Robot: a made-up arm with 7 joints. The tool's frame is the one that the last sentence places.
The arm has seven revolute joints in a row. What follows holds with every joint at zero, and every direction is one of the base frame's. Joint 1 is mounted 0.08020 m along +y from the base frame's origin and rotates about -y. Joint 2 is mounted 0.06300 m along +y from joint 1 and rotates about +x. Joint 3 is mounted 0.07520 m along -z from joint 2 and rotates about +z. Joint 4 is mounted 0.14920 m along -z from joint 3 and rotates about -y. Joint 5 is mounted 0.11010 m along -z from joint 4 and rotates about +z. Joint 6 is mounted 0.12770 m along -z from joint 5 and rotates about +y. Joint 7 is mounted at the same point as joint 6 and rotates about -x. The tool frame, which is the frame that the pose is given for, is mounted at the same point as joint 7; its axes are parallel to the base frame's.
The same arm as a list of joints. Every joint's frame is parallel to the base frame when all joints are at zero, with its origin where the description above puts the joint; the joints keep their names.
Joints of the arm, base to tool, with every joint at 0 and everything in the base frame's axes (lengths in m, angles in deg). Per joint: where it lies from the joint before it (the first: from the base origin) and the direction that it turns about. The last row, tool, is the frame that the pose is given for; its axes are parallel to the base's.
joint 1: axis 0 -1 0 xyz 0 0.0802 0
joint 2: axis 1 0 0 xyz 0 0.063 0
joint 3: axis 0 0 1 xyz 0 0 -0.0752
joint 4: axis 0 -1 0 xyz 0 0 -0.1492
joint 5: axis 0 0 1 xyz 0 0 -0.1101
joint 6: axis 0 1 0 xyz 0 0 -0.1277
joint 7: axis -1 0 0 xyz 0 0 0
tool: xyz 0 0 0

